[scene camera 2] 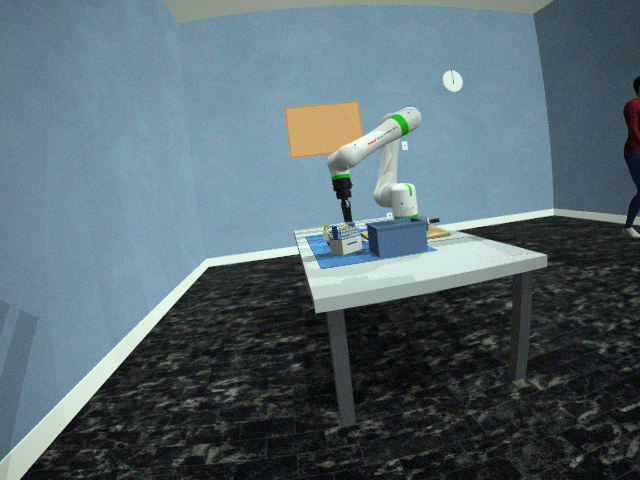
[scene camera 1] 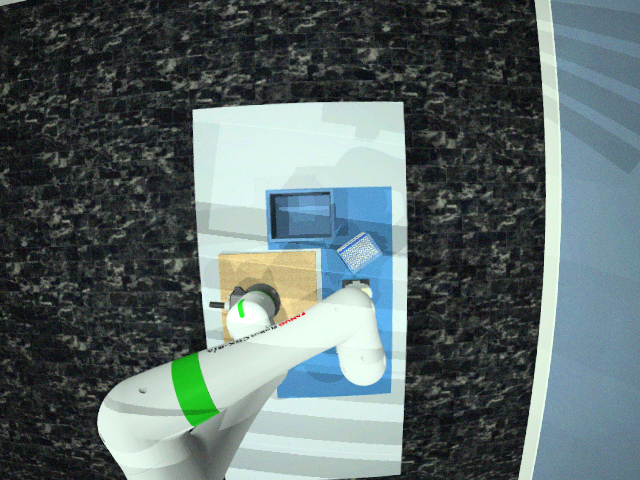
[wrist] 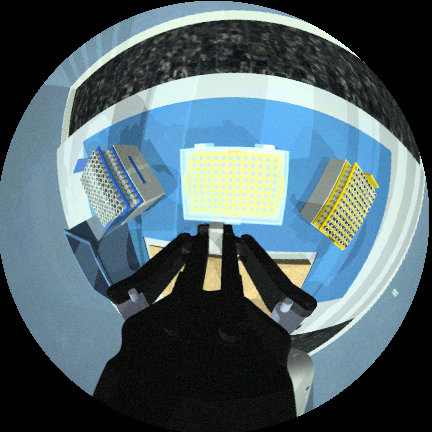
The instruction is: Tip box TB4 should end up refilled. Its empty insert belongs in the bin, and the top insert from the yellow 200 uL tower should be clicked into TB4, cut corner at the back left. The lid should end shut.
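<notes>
Tip box TB4 [wrist: 185, 210] is the translucent box at the centre of the wrist view. A yellow insert [wrist: 232, 187] with a grid of holes sits inside it. No raised lid shows, and the box looks covered by its clear lid. The yellow tower [wrist: 345, 205], with a holed yellow insert on top, stands at the right in the wrist view. The blue bin [scene camera 1: 268, 217] [scene camera 2: 398, 240] [wrist: 85, 250] stands open, with no insert visible inside. My gripper [scene camera 2: 348, 221] [wrist: 217, 218] is shut and empty, pointing down at TB4's near edge. Contact is unclear. The arm hides it in scene camera 1.
A blue-and-grey tip tower [scene camera 1: 359, 253] [scene camera 2: 345, 245] [wrist: 107, 190] stands between the bin and TB4. The towers, bin and TB4 are on the blue mat [scene camera 1: 369, 206] [wrist: 225, 115]. A wooden board [scene camera 1: 305, 289] [wrist: 214, 275] lies beside it, under the arm's base.
</notes>
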